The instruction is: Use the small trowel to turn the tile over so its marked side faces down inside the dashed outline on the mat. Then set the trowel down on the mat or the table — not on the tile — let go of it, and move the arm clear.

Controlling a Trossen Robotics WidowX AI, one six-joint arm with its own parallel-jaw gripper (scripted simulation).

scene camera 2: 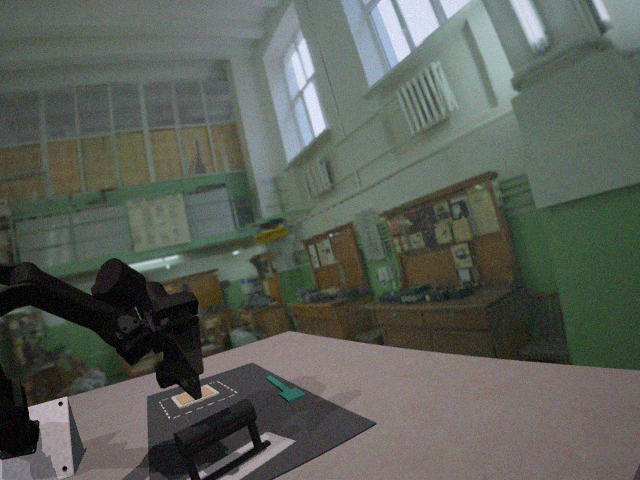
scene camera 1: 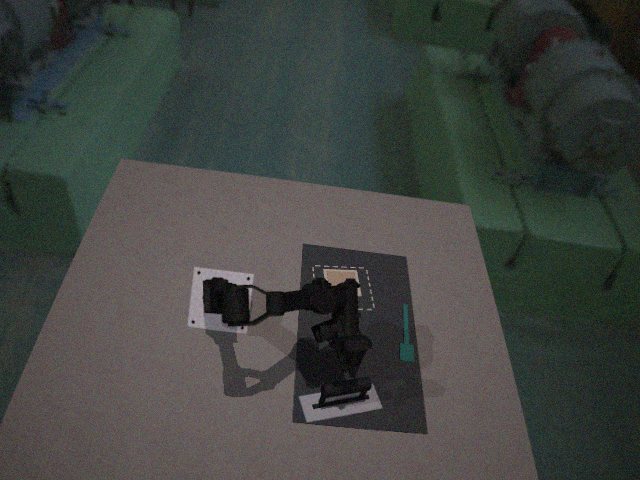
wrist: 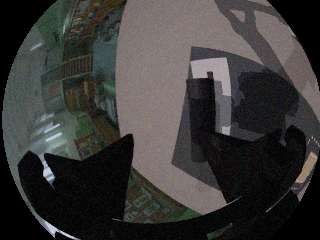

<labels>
my gripper: scene camera 2; scene camera 1; wrist 165, 135
same spot on my gripper: (scene camera 1: 349, 360) = (scene camera 2: 179, 345)
</labels>
